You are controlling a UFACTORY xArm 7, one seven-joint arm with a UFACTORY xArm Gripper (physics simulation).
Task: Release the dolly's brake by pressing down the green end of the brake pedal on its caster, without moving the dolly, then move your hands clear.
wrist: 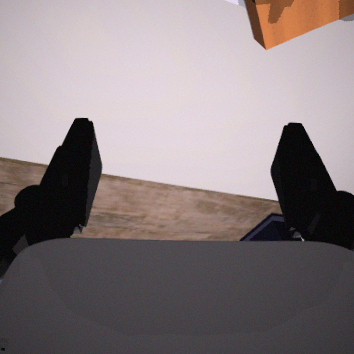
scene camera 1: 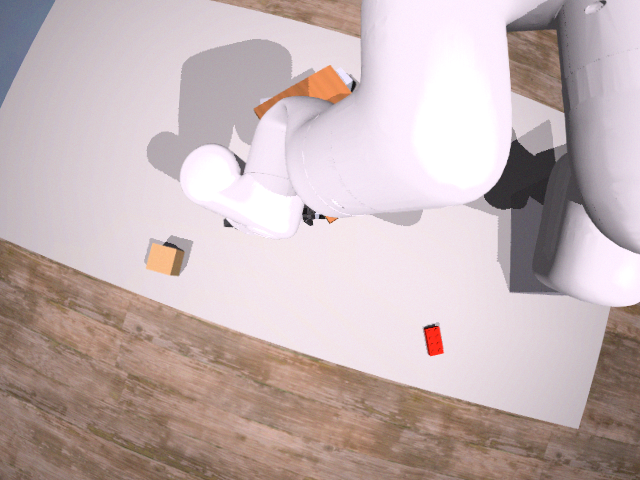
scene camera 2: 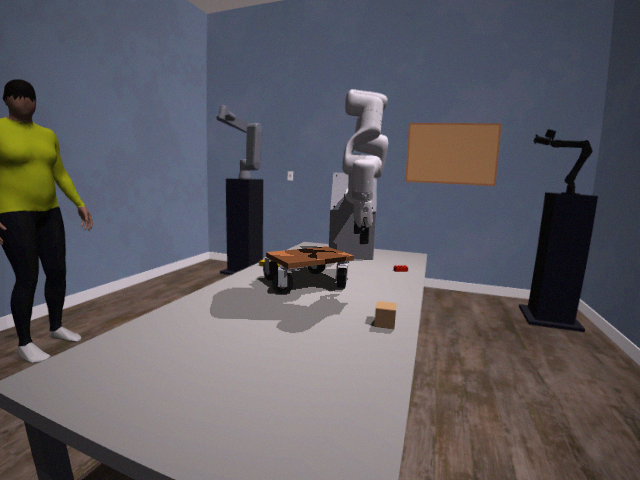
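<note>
The dolly (scene camera 1: 326, 84) (scene camera 2: 305, 256) (wrist: 290, 22) has an orange-brown wooden top on black wheels with light grey casters and stands on the table. In scene camera 1 the arm covers much of it; in the wrist view one corner shows at the top right. The brake pedal and its green end cannot be made out in any view. My gripper (scene camera 2: 361, 235) (wrist: 187, 143) is open and empty. It hangs above the table, beside the dolly and higher than its top. In scene camera 1 the arm mostly hides the gripper.
A tan block (scene camera 1: 163, 258) (scene camera 2: 385, 315) and a red toy brick (scene camera 1: 433, 340) (scene camera 2: 400, 268) lie on the table (scene camera 1: 310, 310) (scene camera 2: 258, 382). A small yellow thing (scene camera 2: 262, 262) shows behind the dolly. A person (scene camera 2: 31, 165) stands left of the table.
</note>
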